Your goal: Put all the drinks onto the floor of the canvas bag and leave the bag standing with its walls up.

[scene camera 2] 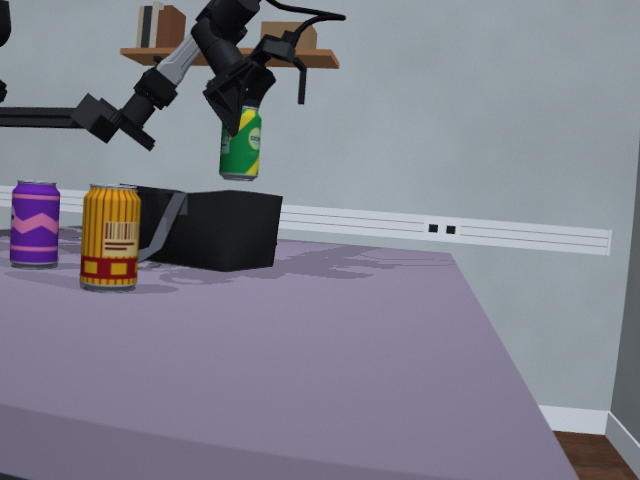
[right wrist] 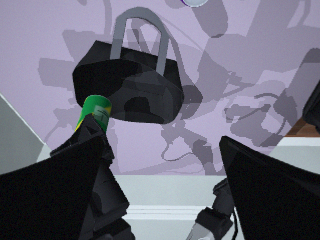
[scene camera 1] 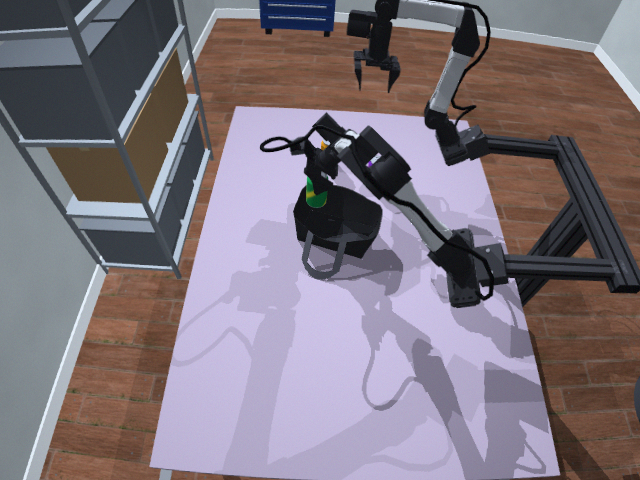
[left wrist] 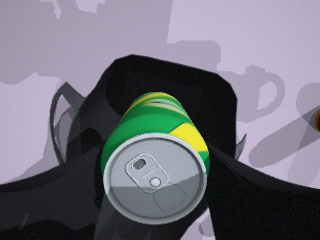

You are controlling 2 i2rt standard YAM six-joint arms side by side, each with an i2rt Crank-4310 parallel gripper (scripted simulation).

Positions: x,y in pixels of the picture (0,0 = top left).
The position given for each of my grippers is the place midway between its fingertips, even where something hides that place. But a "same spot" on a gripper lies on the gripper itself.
my left gripper: scene camera 2 242,137; right wrist; scene camera 1 316,186; left wrist
my right gripper: right wrist 161,139; scene camera 1 374,91; not seen in scene camera 2 (out of frame); not seen in the left wrist view (out of frame)
same spot on black canvas bag: [scene camera 2: 229,229] = [left wrist: 216,92]
same spot on my left gripper: [left wrist: 237,194] = [right wrist: 77,138]
